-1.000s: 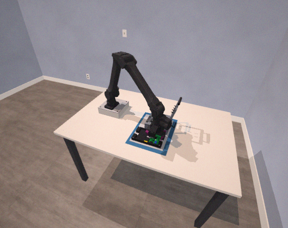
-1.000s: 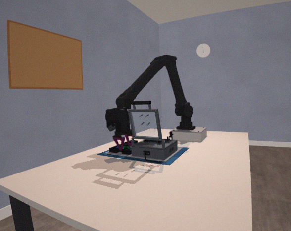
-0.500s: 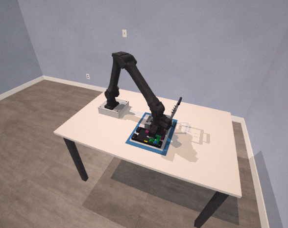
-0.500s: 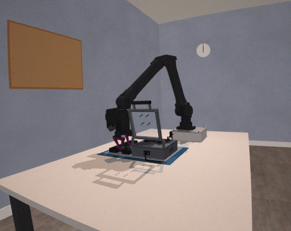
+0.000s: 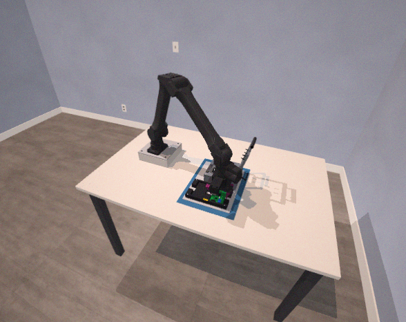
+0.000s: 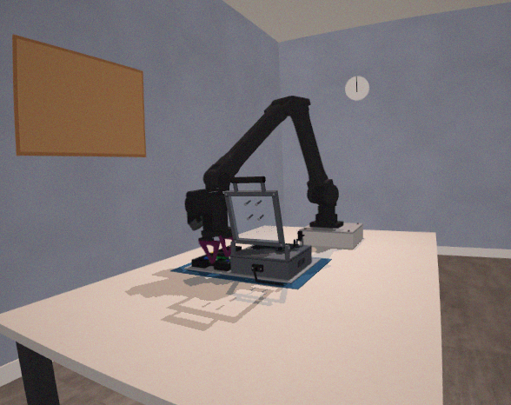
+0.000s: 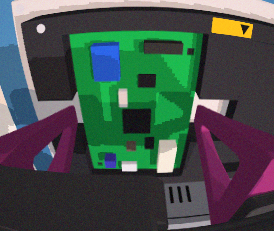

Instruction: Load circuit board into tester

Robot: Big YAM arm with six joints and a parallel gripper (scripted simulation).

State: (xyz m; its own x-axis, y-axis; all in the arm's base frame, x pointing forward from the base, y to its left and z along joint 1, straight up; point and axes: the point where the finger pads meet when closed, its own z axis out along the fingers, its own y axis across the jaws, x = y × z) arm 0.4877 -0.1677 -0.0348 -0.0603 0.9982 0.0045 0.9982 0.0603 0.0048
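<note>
My gripper is now right at the green circuit board. Round my hand: clear lid: 70 mm ahead, 170 mm to the left, 160 mm above; small latch hook: 120 mm behind, 220 mm to the left, 60 mm above.
</note>
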